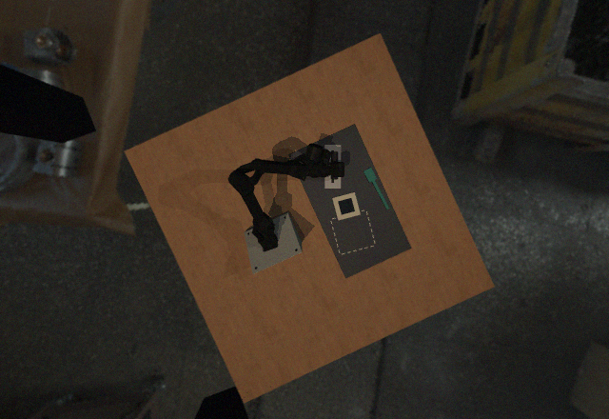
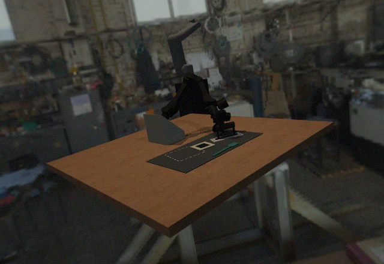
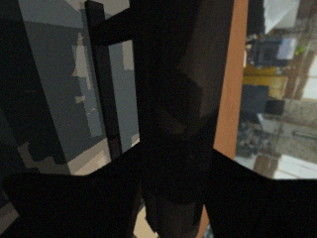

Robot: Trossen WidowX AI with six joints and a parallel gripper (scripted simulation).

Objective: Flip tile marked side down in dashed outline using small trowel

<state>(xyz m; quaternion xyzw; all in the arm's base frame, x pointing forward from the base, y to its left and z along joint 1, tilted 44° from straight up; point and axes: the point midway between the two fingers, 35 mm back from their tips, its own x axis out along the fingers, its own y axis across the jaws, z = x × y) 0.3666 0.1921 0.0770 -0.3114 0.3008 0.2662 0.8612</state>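
My gripper tip is 17 cm to the left of the tile, 4 cm above it and 2 cm past it. Round my gripper tip: green flat tool (14 cm ahead, 12 cm to the right, 4 cm below); trowel (2 cm behind, 1 cm to the left, 1 cm below).
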